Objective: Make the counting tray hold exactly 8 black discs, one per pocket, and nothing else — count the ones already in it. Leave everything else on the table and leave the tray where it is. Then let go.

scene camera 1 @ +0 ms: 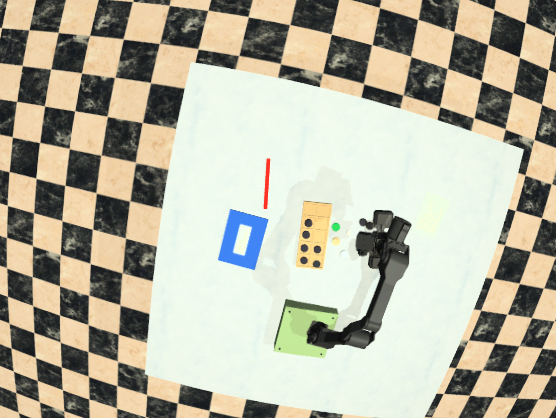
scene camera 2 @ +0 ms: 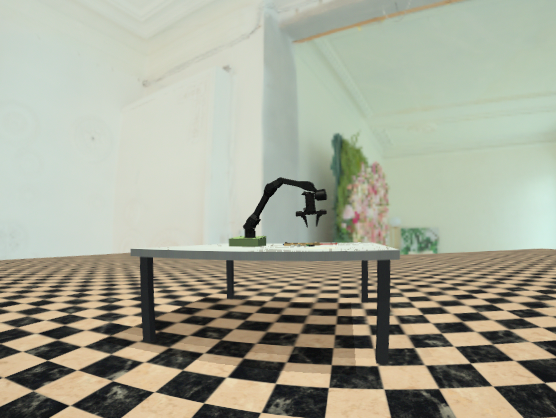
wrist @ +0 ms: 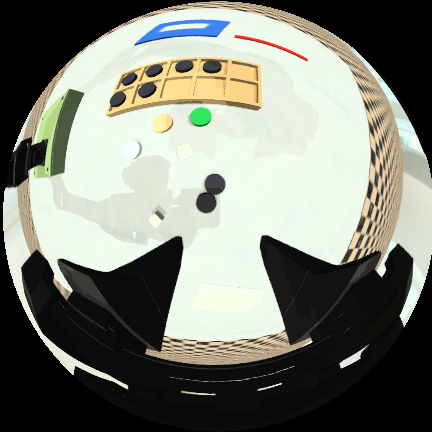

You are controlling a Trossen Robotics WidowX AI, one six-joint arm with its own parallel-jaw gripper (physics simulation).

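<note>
The counting tray [scene camera 1: 325, 220] [wrist: 242, 90] is tan with two rows of pockets. Black discs fill all of the row farther from the gripper except the end pocket. The nearer row holds two black discs, and its other three pockets are empty. Two loose black discs lie together on the table, one [scene camera 1: 363, 222] [wrist: 215, 184] nearer the tray and one [scene camera 1: 369, 225] [wrist: 206, 203] nearer the gripper; they touch or nearly touch. My gripper [scene camera 1: 374, 239] [scene camera 2: 312, 225] [wrist: 221, 241] is open and empty, well above the table and beside this pair.
A green disc [scene camera 1: 336, 227] [wrist: 200, 116], a tan disc [scene camera 1: 336, 241] [wrist: 162, 123], a white disc [scene camera 1: 344, 253] [wrist: 132, 150], a cream disc [wrist: 185, 151] and a small cube [wrist: 156, 219] lie near the tray. A blue frame [scene camera 1: 227, 235] and a red strip [scene camera 1: 267, 183] lie beyond it.
</note>
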